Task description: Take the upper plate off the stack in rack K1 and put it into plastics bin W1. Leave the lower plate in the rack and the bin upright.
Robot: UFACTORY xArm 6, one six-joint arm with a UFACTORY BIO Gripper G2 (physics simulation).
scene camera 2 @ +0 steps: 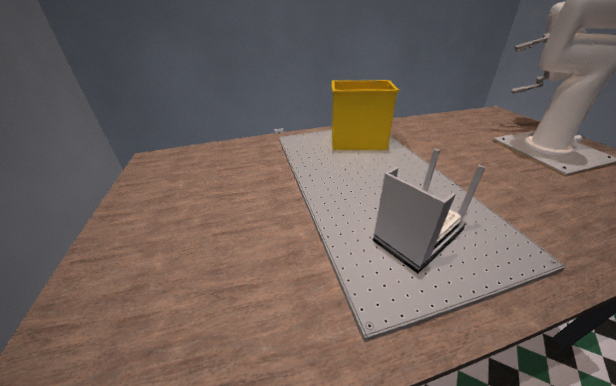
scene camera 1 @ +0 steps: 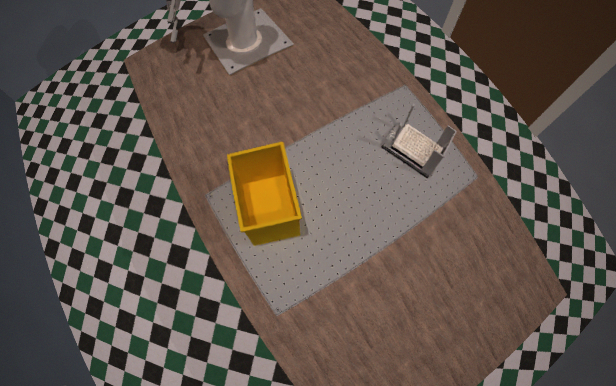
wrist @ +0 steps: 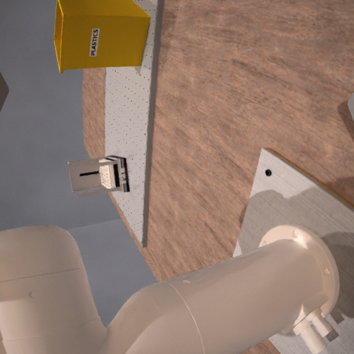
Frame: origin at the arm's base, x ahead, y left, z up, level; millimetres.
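Seen in the pictures: hand, tool point: (scene camera 2: 521, 69) (scene camera 1: 173, 26); arm's base, link origin: (scene camera 2: 547, 146) (scene camera 1: 244, 41).
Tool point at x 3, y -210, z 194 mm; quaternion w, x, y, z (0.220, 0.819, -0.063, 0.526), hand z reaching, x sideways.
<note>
Pixels of each thing's top centre, then the offset from my tool point to it. Level surfaces: height alone.
- Rack K1, top centre: (scene camera 2: 441, 168) (scene camera 1: 425, 126) 594 mm ahead, 517 mm left, 47 mm down
- pale upper plate, top centre: (scene camera 2: 422, 218) (scene camera 1: 419, 145) 603 mm ahead, 522 mm left, 147 mm down
- Yellow bin W1, top centre: (scene camera 1: 262, 184) (scene camera 2: 362, 85) 595 mm ahead, 86 mm left, 14 mm down
- perforated grey board, surface height: 194 mm down
- wooden table, surface height: 207 mm down
Rack K1 (scene camera 1: 436, 162) (scene camera 2: 410, 215) (wrist: 125, 184) is a grey holder with a tall back wall, thin front posts and a dark base. The pale upper plate (scene camera 1: 414, 144) (scene camera 2: 451, 218) (wrist: 106, 174) lies flat in it on top of the stack. The lower plate is mostly hidden beneath and hard to tell apart. Yellow bin W1 (scene camera 1: 269, 199) (scene camera 2: 361, 120) (wrist: 112, 37), labelled PLASTICS, stands upright, and its visible inside is empty in scene camera 1. My gripper (scene camera 2: 515, 70) is open and empty, raised beside the arm's base, far from rack and bin.
The perforated grey board (scene camera 1: 340, 200) (scene camera 2: 330, 200) (wrist: 127, 107) carries the bin at one end and the rack at the other. It lies on the wooden table (scene camera 1: 450, 265) (scene camera 2: 190, 240) (wrist: 225, 75). The arm's base plate (scene camera 1: 270, 37) (scene camera 2: 580, 162) (wrist: 260, 200) is bolted to the table.
</note>
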